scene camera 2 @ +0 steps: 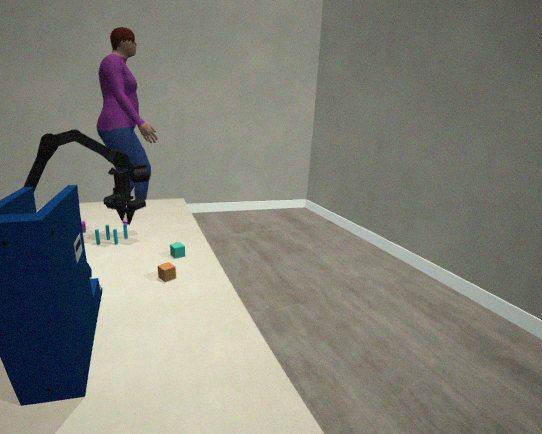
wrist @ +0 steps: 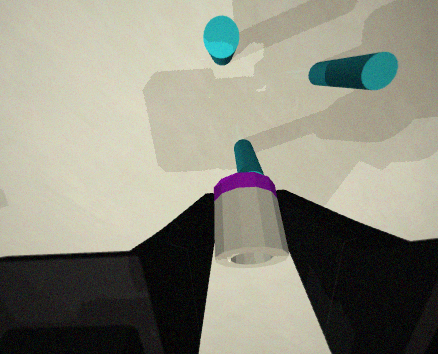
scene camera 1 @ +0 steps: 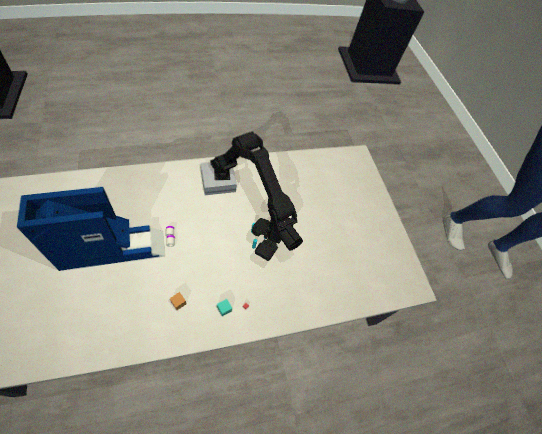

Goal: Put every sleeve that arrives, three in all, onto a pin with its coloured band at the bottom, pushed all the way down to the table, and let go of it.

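My gripper (scene camera 2: 127, 220) (wrist: 244, 200) is shut on a pale sleeve (wrist: 250, 225), with its purple band facing down. In scene camera 2 the band (scene camera 2: 126, 223) shows between the fingertips, just above a teal pin (scene camera 2: 125, 232) (wrist: 245, 156). In the wrist view a sliver of that pin's top shows at the band's far edge. Three other bare teal pins (scene camera 2: 97, 237) (scene camera 2: 107, 232) (scene camera 2: 115, 237) stand upright on the table; two pins (wrist: 221, 37) (wrist: 350, 72) show in the wrist view. Two white sleeves with purple bands (scene camera 1: 170, 231) (scene camera 1: 170, 242) lie end to end by the feeder's outlet.
The blue feeder (scene camera 1: 75, 245) (scene camera 2: 45, 300) stands on the table (scene camera 1: 310, 305) (scene camera 2: 200, 350). An orange cube (scene camera 1: 178, 301) (scene camera 2: 166, 272), a teal cube (scene camera 1: 224, 307) (scene camera 2: 177, 250) and a small red cube (scene camera 1: 245, 306) lie on it. A purple object (scene camera 2: 83, 227) is partly hidden behind the feeder. A person (scene camera 2: 117, 95) stands beyond.
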